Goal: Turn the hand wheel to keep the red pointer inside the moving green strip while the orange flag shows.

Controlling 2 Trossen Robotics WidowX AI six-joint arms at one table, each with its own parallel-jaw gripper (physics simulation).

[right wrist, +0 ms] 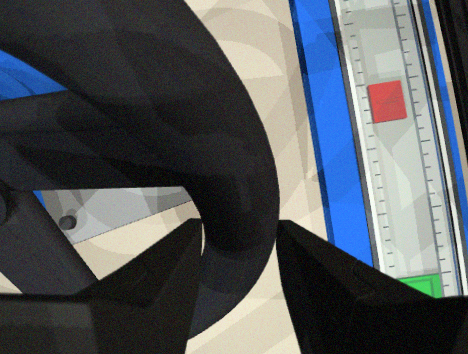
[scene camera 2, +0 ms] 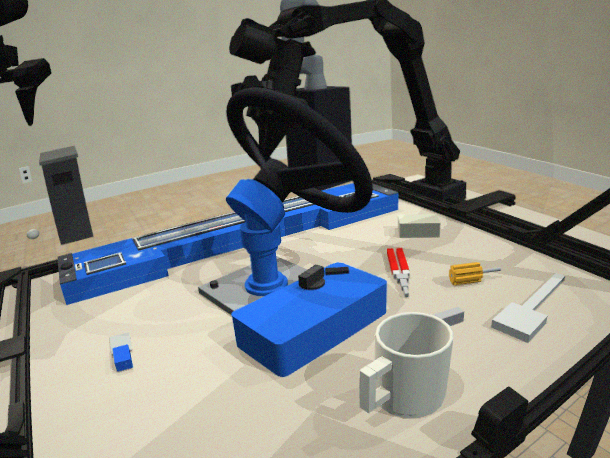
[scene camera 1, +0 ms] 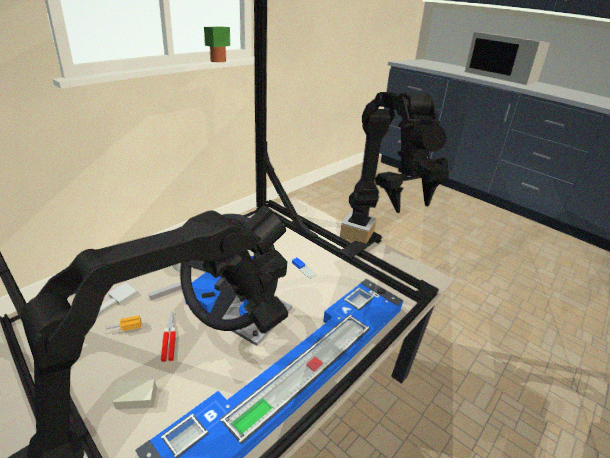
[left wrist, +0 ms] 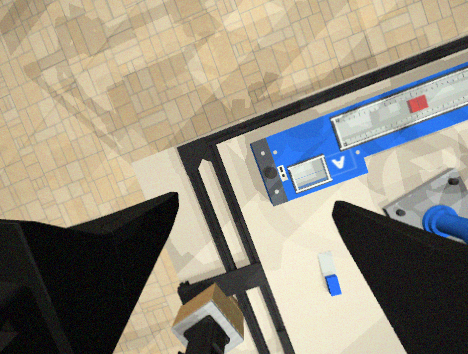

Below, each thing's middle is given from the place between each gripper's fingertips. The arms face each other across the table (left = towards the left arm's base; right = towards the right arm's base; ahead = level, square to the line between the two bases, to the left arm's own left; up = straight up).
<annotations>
Now: right hand 11 cm past the black hand wheel (scene camera 2: 275,175), 2 cm to the right of it and 2 cm below it. The rest, counted from my right hand: orange-handled screwdriver (scene camera 2: 468,273): 34 cm behind, 15 cm to the right, 17 cm below; blue post (scene camera 2: 262,210): 12 cm behind, 10 cm to the left, 8 cm below; blue box (scene camera 2: 257,328): 25 cm behind, 11 cm to the left, 16 cm below.
I see the blue post 290 mm behind my left hand, 290 mm to the right of it and 200 mm below it. From my left hand the other things lie so: mug (scene camera 2: 409,376) (590 mm behind, 250 mm to the right, 250 mm below); then blue box (420 mm behind, 280 mm to the right, 280 mm below); then black hand wheel (280 mm behind, 380 mm to the right, 100 mm below).
</annotations>
